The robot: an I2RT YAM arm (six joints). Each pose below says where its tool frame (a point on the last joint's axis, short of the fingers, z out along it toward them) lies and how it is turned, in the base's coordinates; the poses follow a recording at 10 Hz.
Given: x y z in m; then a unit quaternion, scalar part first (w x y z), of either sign.
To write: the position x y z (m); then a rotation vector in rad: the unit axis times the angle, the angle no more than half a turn. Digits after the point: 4 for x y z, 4 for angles.
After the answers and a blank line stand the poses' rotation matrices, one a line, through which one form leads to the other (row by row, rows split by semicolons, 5 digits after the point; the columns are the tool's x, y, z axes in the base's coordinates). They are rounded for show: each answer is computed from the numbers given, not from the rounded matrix.
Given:
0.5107 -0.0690 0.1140 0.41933 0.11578 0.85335 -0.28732
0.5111 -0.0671 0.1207 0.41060 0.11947 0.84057 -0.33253
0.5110 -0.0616 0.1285 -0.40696 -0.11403 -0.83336 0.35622
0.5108 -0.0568 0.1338 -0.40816 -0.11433 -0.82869 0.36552
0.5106 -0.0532 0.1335 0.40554 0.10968 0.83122 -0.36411
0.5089 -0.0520 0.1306 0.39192 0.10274 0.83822 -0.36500
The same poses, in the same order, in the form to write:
0.5107 -0.0690 0.1140 0.2903 2.1396 -0.7204
0.5111 -0.0671 0.1207 0.3007 2.1160 -0.8371
0.5110 -0.0616 0.1285 0.2875 2.1014 -0.8982
0.5108 -0.0568 0.1338 0.2881 2.0885 -0.9212
0.5106 -0.0532 0.1335 0.2768 2.0974 -0.9187
0.5089 -0.0520 0.1306 0.2609 2.1285 -0.9268

-0.62152 0.43856 0.64914; -0.04336 0.80808 -0.58747; -0.78220 -0.39327 -0.48322
-0.63427 0.47392 0.61082; -0.07223 0.75030 -0.65714; -0.76973 -0.46092 -0.44166
-0.64276 0.47999 0.59705; -0.09988 0.72021 -0.68653; -0.75953 -0.50091 -0.41498
-0.64067 0.48787 0.59290; -0.10889 0.70665 -0.69914; -0.76006 -0.51248 -0.39960
-0.64701 0.47766 0.59432; -0.11299 0.71079 -0.69427; -0.75406 -0.51635 -0.40592
-0.67168 0.45834 0.58203; -0.11386 0.71244 -0.69244; -0.73203 -0.53137 -0.42634

